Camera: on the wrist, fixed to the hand. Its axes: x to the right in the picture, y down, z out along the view.
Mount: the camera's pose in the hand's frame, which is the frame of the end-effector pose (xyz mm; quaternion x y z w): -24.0 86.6 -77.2 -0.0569 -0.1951 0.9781 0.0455
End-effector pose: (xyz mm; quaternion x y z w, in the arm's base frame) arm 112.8 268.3 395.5 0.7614 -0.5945 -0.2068 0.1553
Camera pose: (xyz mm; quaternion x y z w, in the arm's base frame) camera 73.5 269.6 507.3 -0.5960 -0.7903 -0.0399 0.1367
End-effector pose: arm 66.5 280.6 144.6 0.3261 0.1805 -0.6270 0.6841
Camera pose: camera 159.9 350.4 123.6 0.0301 -0.4085 0.5872 0.6981
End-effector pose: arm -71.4 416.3 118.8 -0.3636 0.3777 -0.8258 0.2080
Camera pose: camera -108.3 413.2 6.3 0.1799 0.3792 0.2583 0.8701
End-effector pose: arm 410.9 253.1 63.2 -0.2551 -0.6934 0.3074 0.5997
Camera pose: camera 489.5 304.0 -9.3 0.6639 -0.0835 -0.6108 0.4232
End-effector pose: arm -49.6 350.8 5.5 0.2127 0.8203 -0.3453 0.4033
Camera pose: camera -21.0 464.2 24.4 0.7217 -0.2297 0.3839 0.5282
